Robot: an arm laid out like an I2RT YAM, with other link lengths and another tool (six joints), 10 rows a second.
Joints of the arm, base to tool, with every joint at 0 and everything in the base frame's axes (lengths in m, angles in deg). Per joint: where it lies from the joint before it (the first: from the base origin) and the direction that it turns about. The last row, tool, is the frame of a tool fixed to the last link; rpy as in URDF.
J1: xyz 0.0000 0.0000 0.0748 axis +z
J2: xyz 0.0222 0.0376 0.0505 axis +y
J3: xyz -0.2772 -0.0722 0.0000 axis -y
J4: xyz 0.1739 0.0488 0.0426 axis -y
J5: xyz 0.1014 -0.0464 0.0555 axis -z
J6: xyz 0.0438 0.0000 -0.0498 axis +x
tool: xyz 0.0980 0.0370 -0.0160 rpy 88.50 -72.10 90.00
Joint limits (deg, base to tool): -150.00..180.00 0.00..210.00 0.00..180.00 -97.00..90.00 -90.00..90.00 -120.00..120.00
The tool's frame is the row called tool.
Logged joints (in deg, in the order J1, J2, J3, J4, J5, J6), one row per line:
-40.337, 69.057, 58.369, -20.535, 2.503, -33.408
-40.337, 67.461, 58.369, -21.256, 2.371, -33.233
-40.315, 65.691, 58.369, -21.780, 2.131, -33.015
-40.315, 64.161, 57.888, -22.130, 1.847, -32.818
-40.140, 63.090, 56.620, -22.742, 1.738, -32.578
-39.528, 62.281, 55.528, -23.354, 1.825, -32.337
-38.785, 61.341, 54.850, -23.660, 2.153, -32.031
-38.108, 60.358, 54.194, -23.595, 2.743, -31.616
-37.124, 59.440, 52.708, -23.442, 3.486, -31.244
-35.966, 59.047, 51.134, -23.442, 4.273, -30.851
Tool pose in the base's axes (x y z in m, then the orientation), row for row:
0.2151, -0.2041, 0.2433, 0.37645, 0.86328, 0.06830, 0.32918
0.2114, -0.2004, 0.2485, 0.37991, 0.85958, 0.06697, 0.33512
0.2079, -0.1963, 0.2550, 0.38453, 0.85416, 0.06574, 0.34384
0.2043, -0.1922, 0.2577, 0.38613, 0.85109, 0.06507, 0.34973
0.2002, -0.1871, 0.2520, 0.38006, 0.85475, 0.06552, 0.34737
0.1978, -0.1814, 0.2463, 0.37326, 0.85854, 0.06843, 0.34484
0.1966, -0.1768, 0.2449, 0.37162, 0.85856, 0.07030, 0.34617
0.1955, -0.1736, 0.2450, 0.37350, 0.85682, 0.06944, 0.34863
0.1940, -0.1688, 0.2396, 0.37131, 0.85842, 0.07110, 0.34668
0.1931, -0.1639, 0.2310, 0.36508, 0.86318, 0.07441, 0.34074
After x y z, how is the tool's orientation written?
As a quaternion, w x y z.
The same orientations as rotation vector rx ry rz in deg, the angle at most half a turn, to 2 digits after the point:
126.52, 10.01, 48.24
125.77, 9.80, 49.03
124.70, 9.60, 50.20
124.16, 9.49, 51.02
125.05, 9.59, 50.82
126.01, 10.04, 50.61
126.11, 10.33, 50.85
125.74, 10.19, 51.16
126.11, 10.45, 50.93
127.19, 10.96, 50.21

